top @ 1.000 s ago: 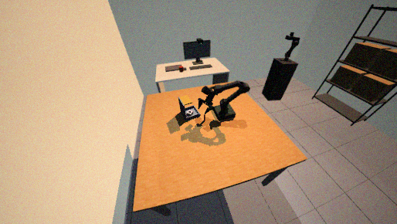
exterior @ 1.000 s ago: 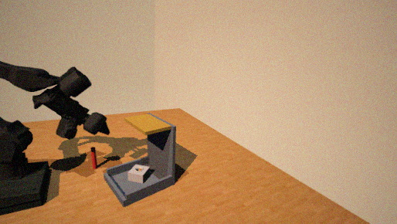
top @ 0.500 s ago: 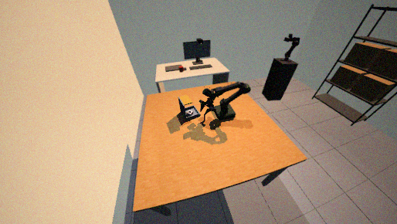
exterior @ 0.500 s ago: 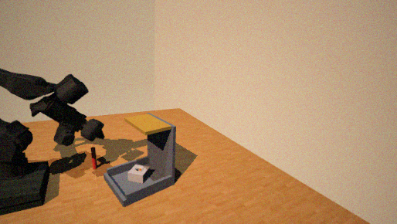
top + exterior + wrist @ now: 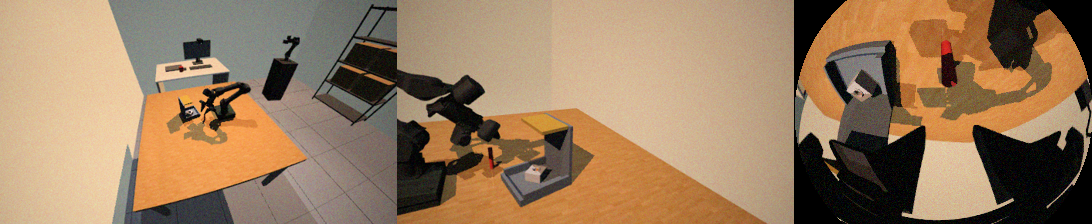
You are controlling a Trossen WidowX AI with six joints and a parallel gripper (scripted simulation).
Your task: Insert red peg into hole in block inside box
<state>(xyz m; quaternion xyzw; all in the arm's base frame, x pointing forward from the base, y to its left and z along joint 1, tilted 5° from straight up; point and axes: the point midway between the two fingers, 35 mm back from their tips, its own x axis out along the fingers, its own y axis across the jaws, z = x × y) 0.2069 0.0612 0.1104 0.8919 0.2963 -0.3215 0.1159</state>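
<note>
Now: gripper tip 8 cm above the red peg, 2 cm to the left of it and 2 cm past it. The rest, counted from my gripper tip: back wall: 20 cm ahead, 10 cm to the right, 1 cm below; yellow roof: 16 cm ahead, 12 cm to the right, 8 cm above.
</note>
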